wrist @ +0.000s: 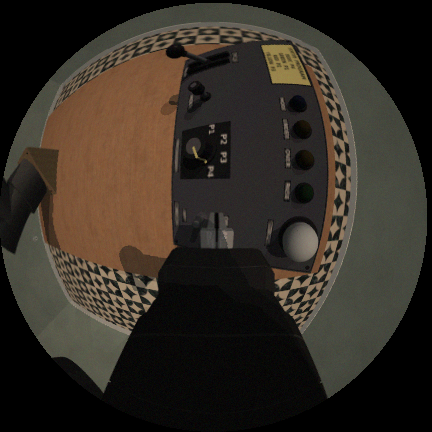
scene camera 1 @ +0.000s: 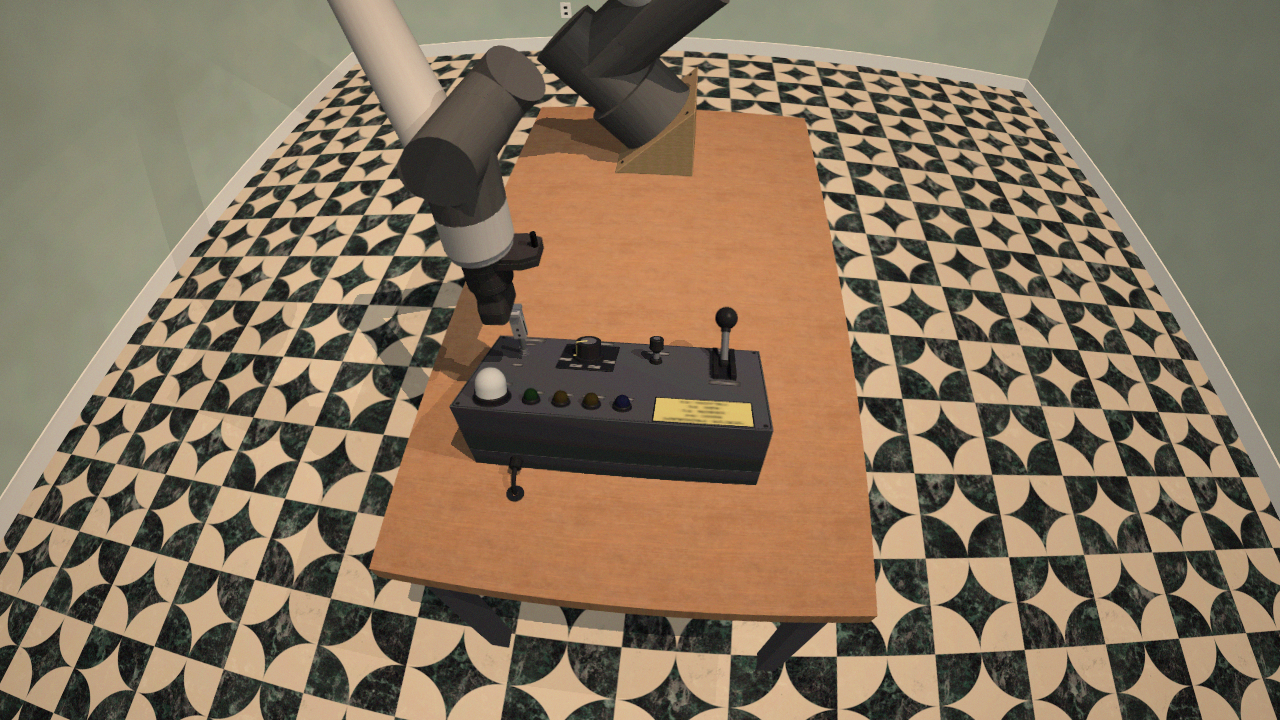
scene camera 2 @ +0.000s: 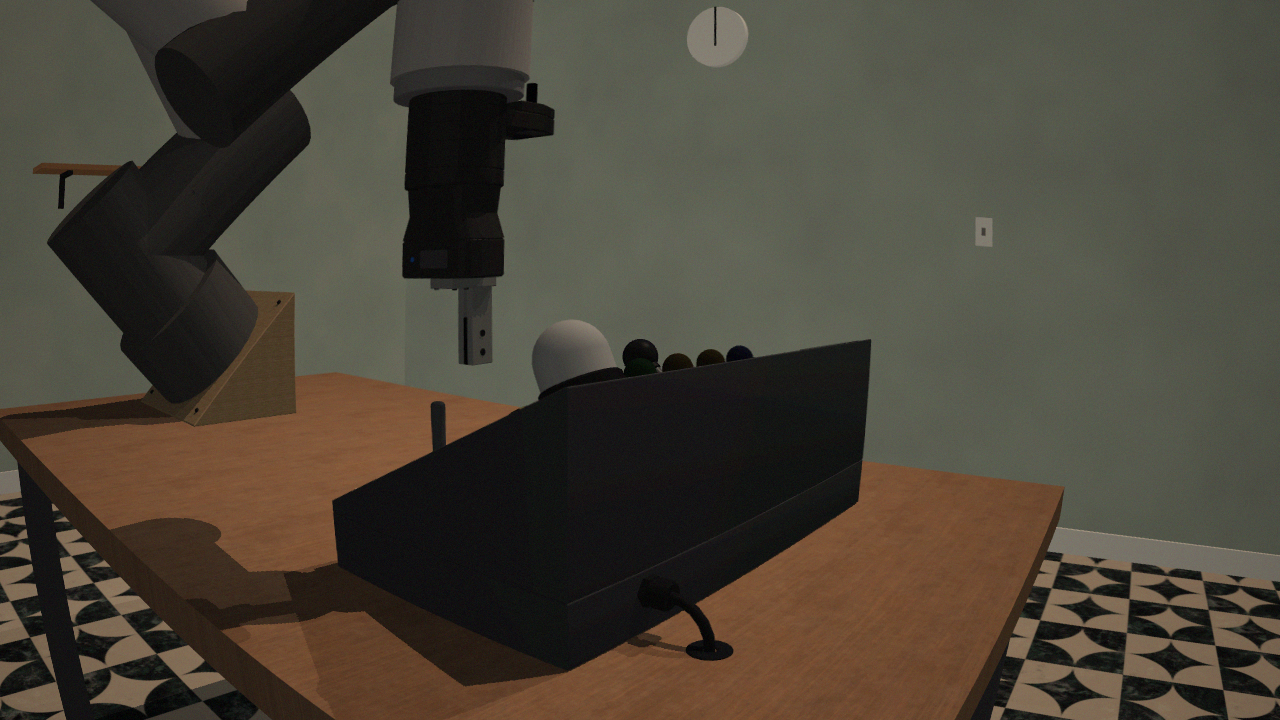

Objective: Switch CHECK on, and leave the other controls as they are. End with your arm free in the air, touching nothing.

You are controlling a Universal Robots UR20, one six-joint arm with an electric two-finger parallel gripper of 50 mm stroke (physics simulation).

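Frame: origin at the arm's base, x right, y back, z down, level; metres.
Seen in the pictures: gripper, between the fingertips: (wrist: pixel 215 221) (scene camera 1: pixel 521 335) (scene camera 2: pixel 475 363); arm's base, origin of its link: (wrist: pixel 33 176) (scene camera 1: pixel 657 116) (scene camera 2: pixel 209 350).
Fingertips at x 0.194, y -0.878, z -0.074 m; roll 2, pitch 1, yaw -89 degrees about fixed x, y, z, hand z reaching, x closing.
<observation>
Pixels of each thing's top centre, then the offset from my fingertips to it. "spot": a spot on its surface instead.
- rotary knob, centre of its top: (wrist: pixel 195 143) (scene camera 1: pixel 587 340) dz +0.042, dx -0.107, dy +0.028 m
- small joystick, centre of its top: (scene camera 1: pixel 656 342) (wrist: pixel 200 82) dz +0.035, dx -0.227, dy +0.023 m
- tall ball-topped lever, centre of its top: (scene camera 2: pixel 640 338) (scene camera 1: pixel 727 310) (wrist: pixel 172 44) dz +0.008, dx -0.349, dy +0.079 m
- white dome, a spot on its surface: (scene camera 2: pixel 572 356) spot: dz -0.020, dx +0.048, dy -0.128 m
- cable, a spot on its surface: (scene camera 2: pixel 698 616) (scene camera 1: pixel 511 482) spot: dz +0.148, dx +0.009, dy -0.203 m
The CHECK switch is a small grey lever on the dark sloped console (scene camera 1: pixel 617 438) (scene camera 2: pixel 716 465) (wrist: pixel 250 150). The lever (scene camera 2: pixel 437 425) (wrist: pixel 197 221) stands near upright in scene camera 2. In the wrist view it is left of the fingers, nearer the small label at the console's low edge; the ON label is partly hidden by the fingers. Whether it is on or off I cannot tell. My gripper (scene camera 1: pixel 520 336) (scene camera 2: pixel 475 361) (wrist: pixel 215 221) is shut and empty, pointing down above the console. In scene camera 2 the fingertips are higher than the lever and apart from it.
Beside it are a rotary knob (scene camera 1: pixel 587 349) (wrist: pixel 194 150), a small joystick (scene camera 1: pixel 656 347) (wrist: pixel 196 90) and a tall ball-topped lever (scene camera 1: pixel 725 318) (wrist: pixel 176 51). A white dome (scene camera 1: pixel 490 385) (scene camera 2: pixel 572 356) (wrist: pixel 300 242) and several coloured lamps line the high side. A cable (scene camera 1: pixel 514 479) (scene camera 2: pixel 698 616) leaves the back.
</observation>
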